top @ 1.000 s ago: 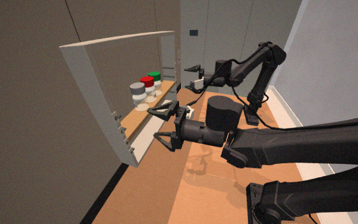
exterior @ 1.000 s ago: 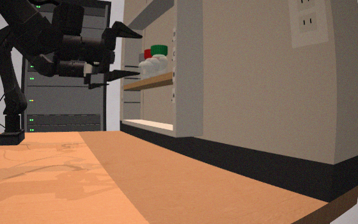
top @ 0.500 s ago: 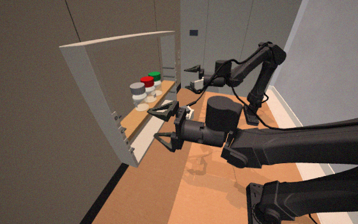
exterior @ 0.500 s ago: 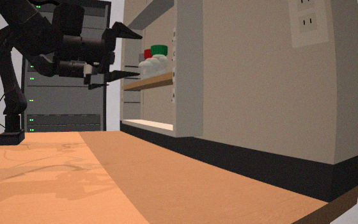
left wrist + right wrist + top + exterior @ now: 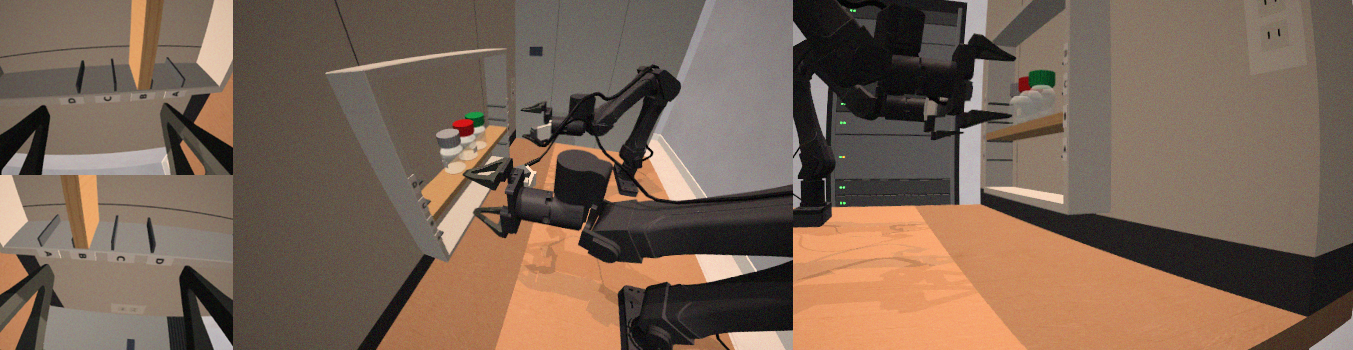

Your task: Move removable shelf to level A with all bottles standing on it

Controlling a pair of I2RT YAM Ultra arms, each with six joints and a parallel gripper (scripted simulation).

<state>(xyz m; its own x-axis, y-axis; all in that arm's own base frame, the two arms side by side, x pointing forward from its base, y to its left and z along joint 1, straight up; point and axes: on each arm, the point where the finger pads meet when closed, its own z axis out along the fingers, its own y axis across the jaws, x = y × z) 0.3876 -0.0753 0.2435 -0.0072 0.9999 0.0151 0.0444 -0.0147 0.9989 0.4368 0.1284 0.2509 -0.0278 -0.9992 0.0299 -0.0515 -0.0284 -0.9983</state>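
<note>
My left gripper is now 130 mm short of the grey-capped bottle and 100 mm to the left of it. From my left hand the other things lie so: green-capped bottle: 230 mm to the right, 130 mm ahead; wall rack: 180 mm to the right, 130 mm ahead, 10 mm above; wooden shelf: 180 mm to the right, 130 mm ahead, 50 mm below.
The green-capped bottle lies 110 mm ahead of my right hand, 140 mm to the left of it and 10 mm above it. From my right hand the other things lie so: wall rack 100 mm ahead, 200 mm to the left, 10 mm above; then wooden shelf 100 mm ahead, 200 mm to the left, 50 mm below; then grey-capped bottle 100 mm ahead, 270 mm to the left, 10 mm above.
</note>
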